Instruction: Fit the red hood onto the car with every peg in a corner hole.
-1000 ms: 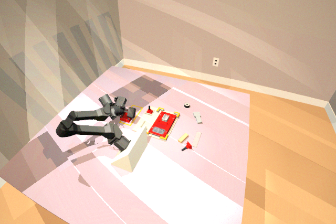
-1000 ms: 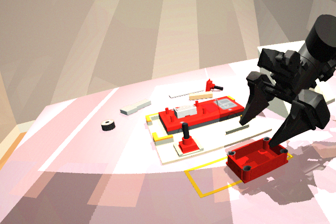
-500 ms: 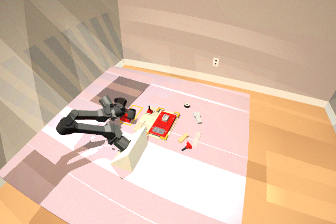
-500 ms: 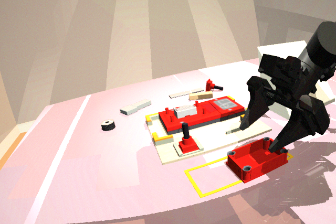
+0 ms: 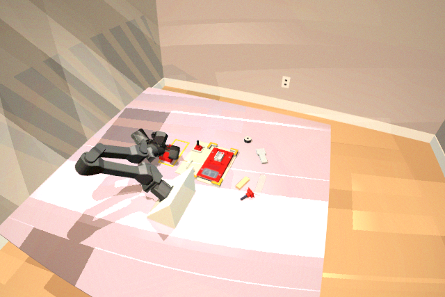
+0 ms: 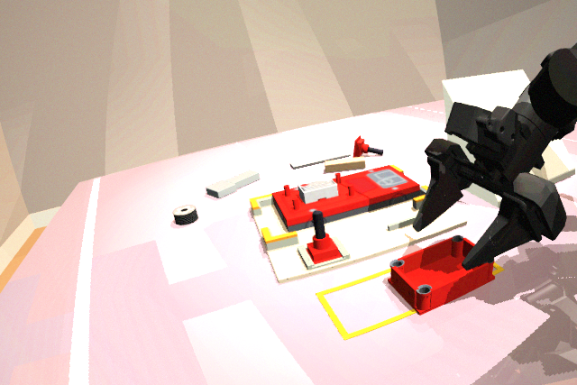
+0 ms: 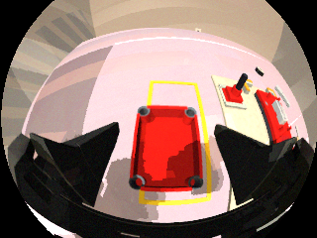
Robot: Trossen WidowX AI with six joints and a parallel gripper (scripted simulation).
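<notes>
The red hood is 1 cm behind my gripper tip and 4 cm below it. Also, from my gripper tip: engine block (2 cm ahead, 25 cm to the right, 2 cm below); black wheel (21 cm ahead, 36 cm to the right, 4 cm below); wooden strip (9 cm behind, 40 cm to the right, 4 cm below).
</notes>
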